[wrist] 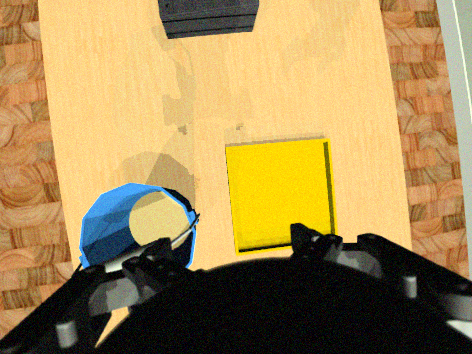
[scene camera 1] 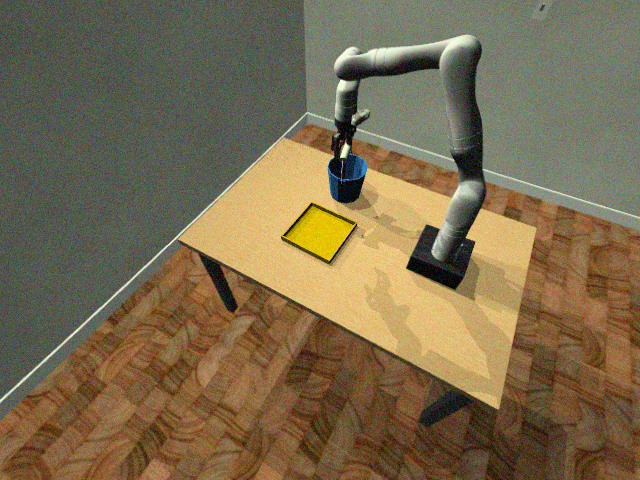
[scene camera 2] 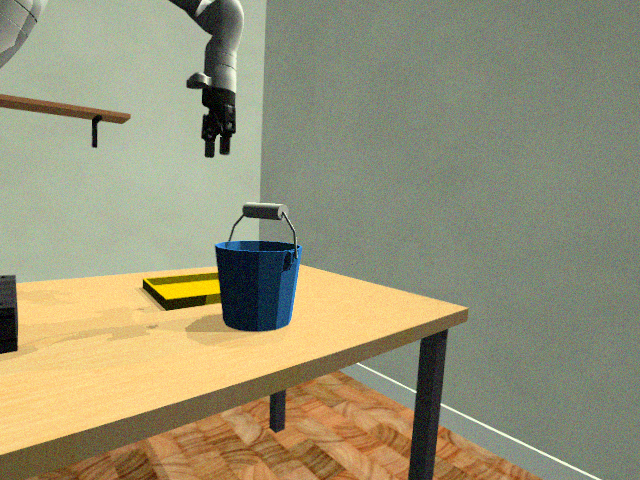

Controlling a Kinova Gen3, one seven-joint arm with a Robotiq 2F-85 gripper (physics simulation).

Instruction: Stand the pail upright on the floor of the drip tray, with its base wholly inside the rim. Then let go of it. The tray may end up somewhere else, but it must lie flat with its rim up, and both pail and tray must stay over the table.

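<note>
A blue pail stands upright on the table, beside the tray and apart from it. Its wire handle is raised, with a grey grip on top; in the wrist view my left finger partly hides it. The yellow drip tray lies flat with its rim up and is empty. My gripper is open and empty, pointing down. In scene camera 2 it hangs above the handle grip and left of it, not touching it.
The wooden table carries pail, tray and the black arm base. The pail stands near a long table edge. A wall shelf shows behind in scene camera 2.
</note>
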